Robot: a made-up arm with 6 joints.
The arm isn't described. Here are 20 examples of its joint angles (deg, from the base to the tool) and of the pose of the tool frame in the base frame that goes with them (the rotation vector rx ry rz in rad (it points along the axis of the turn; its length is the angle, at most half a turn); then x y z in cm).
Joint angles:
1: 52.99 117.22 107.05 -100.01 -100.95 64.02
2: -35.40 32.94 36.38 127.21 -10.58 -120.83
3: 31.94 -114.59 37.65 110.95 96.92 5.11
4: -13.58 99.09 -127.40 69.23 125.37 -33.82
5: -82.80 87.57 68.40 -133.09 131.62 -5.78
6: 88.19 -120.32 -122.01 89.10 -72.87 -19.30
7: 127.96 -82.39 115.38 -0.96 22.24 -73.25
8: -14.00 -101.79 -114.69 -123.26 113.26 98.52
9: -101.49 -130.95 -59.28 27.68 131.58 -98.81
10: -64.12 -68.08 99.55 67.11 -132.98 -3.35
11: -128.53 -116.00 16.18 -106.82 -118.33 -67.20
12: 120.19 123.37 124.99 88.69 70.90 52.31
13: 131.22 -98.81 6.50 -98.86 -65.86 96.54
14: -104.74 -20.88 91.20 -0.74 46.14 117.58
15: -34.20 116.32 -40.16 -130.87 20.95 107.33
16: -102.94 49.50 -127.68 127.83 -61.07 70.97
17: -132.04 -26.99 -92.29 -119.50 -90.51 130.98
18: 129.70 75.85 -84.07 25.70 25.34 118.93
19: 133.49 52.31 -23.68 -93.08 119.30 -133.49
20: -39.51 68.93 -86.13 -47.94 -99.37 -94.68
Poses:
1: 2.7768 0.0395 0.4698 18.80 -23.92 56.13
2: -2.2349 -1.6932 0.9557 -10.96 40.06 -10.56
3: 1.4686 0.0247 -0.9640 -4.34 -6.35 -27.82
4: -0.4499 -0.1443 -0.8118 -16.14 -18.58 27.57
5: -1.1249 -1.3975 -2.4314 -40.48 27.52 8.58
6: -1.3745 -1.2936 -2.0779 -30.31 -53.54 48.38
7: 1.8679 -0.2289 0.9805 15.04 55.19 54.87
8: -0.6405 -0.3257 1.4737 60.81 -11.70 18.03
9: 1.2258 -0.2761 -0.9352 8.56 25.61 -17.95
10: -1.6973 -0.0455 2.4011 11.16 -30.01 2.34
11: -1.6396 0.6446 -1.5507 11.92 -0.68 2.04
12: -0.1938 1.0429 -0.9011 -49.45 -29.63 25.99
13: 0.0901 -2.0995 1.6895 -11.49 36.94 -9.74
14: 1.0776 0.6266 -0.4236 -23.24 -18.56 15.67
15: 0.8729 -0.9202 -0.0260 -2.88 22.47 -21.17
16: 1.5673 2.0392 1.3433 -2.71 -37.31 50.31
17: -0.1897 -1.2227 -0.3335 43.22 24.93 11.50
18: -1.9481 1.4153 -0.9268 14.35 27.70 23.90
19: 1.6256 -0.0578 0.9838 24.53 22.03 -11.67
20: 2.6705 -0.5051 1.1431 -16.90 -22.08 33.32
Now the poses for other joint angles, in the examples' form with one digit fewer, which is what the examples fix.
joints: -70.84 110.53 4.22 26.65 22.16 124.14
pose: -1.020 -2.060 -1.136 -3.9 3.4 -14.0
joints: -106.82 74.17 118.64 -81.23 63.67 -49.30
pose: -1.480 0.413 -2.438 -56.1 18.9 53.6
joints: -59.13 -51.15 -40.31 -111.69 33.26 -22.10
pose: 1.562 -0.559 -2.000 51.7 -20.9 -37.3
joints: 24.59 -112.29 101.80 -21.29 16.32 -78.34
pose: -0.755 -1.634 -2.321 -61.5 -30.1 35.7
